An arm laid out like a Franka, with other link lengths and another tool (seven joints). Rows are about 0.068 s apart.
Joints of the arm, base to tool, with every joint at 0 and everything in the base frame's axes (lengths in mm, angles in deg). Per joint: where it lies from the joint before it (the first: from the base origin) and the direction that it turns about. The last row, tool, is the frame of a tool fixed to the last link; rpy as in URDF.
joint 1: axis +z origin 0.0 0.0 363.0
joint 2: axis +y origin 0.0 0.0 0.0
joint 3: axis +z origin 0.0 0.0 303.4
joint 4: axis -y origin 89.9 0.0 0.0
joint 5: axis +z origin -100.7 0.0 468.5
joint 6: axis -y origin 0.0 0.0 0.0
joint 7: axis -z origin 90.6 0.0 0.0
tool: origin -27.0 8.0 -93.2 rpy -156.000 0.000 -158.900
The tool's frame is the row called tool.
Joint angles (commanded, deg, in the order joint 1, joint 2, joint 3, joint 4, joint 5, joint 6, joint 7), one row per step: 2.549 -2.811 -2.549 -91.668 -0.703 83.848 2.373; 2.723 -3.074 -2.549 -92.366 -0.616 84.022 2.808; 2.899 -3.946 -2.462 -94.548 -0.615 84.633 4.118; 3.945 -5.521 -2.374 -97.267 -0.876 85.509 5.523; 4.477 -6.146 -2.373 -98.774 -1.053 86.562 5.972; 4.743 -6.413 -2.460 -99.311 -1.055 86.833 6.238; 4.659 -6.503 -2.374 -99.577 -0.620 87.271 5.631; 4.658 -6.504 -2.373 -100.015 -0.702 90.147 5.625; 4.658 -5.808 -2.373 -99.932 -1.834 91.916 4.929; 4.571 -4.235 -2.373 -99.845 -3.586 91.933 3.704
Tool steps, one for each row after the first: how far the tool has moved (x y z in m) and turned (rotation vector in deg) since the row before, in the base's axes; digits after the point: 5 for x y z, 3 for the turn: -0.00099 0.00211 -0.00345 0.059 0.257 -0.255; -0.00342 0.00319 -0.01032 -0.098 0.689 -1.030; -0.00727 0.01151 -0.00795 -0.356 0.249 -0.240; -0.00198 0.00522 -0.00651 -0.193 -0.182 0.113; -0.00113 0.00183 -0.00198 -0.009 -0.004 -0.079; 0.00007 0.00052 -0.00103 0.502 -0.236 0.588; 0.00473 0.00009 -0.00120 0.018 -2.440 0.032; 0.00640 -0.00171 -0.00472 -1.075 -1.188 0.801; 0.00753 -0.00366 -0.01572 -1.806 1.451 1.285
